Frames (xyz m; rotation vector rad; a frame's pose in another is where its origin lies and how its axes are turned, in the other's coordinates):
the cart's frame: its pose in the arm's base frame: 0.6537 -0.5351 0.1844 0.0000 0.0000 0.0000
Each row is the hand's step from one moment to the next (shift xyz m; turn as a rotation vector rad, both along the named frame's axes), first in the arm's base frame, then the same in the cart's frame.
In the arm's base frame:
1: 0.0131 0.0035 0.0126 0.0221 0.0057 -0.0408
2: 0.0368 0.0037 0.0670 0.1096 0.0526 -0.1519
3: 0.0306 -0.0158 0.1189 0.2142 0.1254 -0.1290
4: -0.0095 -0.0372 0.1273 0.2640 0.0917 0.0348
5: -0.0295 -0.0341 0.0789 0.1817 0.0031 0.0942
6: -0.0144 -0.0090 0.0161 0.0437 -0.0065 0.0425
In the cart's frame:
1: 0.0131 0.0035 0.0126 0.0221 0.0057 -0.0408
2: 0.0368 0.0037 0.0670 0.1096 0.0526 -0.1519
3: 0.0306 -0.0158 0.1189 0.2142 0.1254 -0.1290
4: -0.0095 -0.0372 0.1273 0.2640 0.0917 0.0348
5: -0.0295 -0.0341 0.0789 0.1817 0.0031 0.0942
6: -0.0144 -0.0090 0.0161 0.0437 -0.0065 0.0425

